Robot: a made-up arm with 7 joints. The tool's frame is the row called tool.
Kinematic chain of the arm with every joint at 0, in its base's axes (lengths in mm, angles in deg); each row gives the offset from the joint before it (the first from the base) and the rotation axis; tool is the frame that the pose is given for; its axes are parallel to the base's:
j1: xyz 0 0 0 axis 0 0.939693 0.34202
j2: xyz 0 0 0 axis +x
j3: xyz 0 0 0 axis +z
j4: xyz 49.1 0 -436.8 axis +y
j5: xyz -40.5 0 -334.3 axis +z
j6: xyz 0 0 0 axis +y
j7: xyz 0 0 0 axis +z
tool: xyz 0 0 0
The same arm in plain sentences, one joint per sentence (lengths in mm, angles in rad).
The arm has seven revolute joints in a row. What follows holds with every joint at zero, and every direction is one of the base frame's.
The first joint is mounted at the same point as the base frame's origin and turns about the direction (0, 0.9397, 0.342).
The second joint is mounted at the same point as the first joint and turns about +x.
The third joint is mounted at the same point as the second joint and turns about +z.
The fourth joint is mounted 49.1 mm along +x and 436.8 mm along -z from the third joint and turns about +y.
The fifth joint is mounted 40.5 mm along -x and 334.3 mm along -z from the fourth joint and turns about +z.
The sixth joint is mounted at the same point as the fifth joint and turns about +y.
The seventh joint is mounted at the same point as the sixth joint and turns about +z.
The tool frame, which is the frame that the pose is given for, is mounted at the same point as the seventh joint; its axes are parallel to the base frame's.

